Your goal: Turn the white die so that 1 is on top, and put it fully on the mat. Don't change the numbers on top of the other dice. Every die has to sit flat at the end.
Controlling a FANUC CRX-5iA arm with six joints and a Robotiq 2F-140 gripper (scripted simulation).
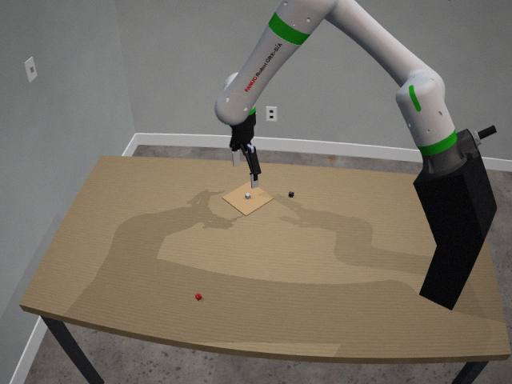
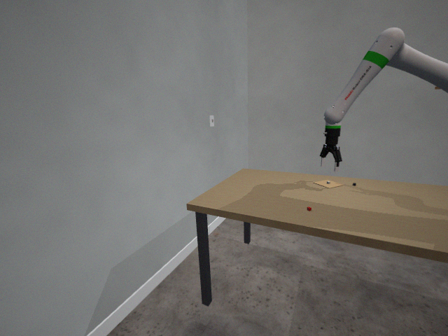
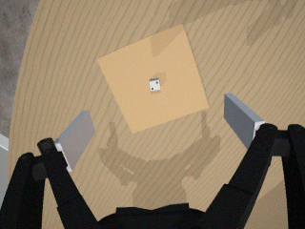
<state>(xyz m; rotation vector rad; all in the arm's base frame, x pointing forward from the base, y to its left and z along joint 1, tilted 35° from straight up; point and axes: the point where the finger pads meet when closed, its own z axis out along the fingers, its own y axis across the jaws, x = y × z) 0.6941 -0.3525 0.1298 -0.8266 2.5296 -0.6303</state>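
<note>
My hand is 11 cm above the white die. The rest, counted from my hand: tan mat: 12 cm below; then black die: 17 cm behind, 2 cm to the right, 11 cm below; then red die: 12 cm ahead, 48 cm to the left, 11 cm below.
</note>
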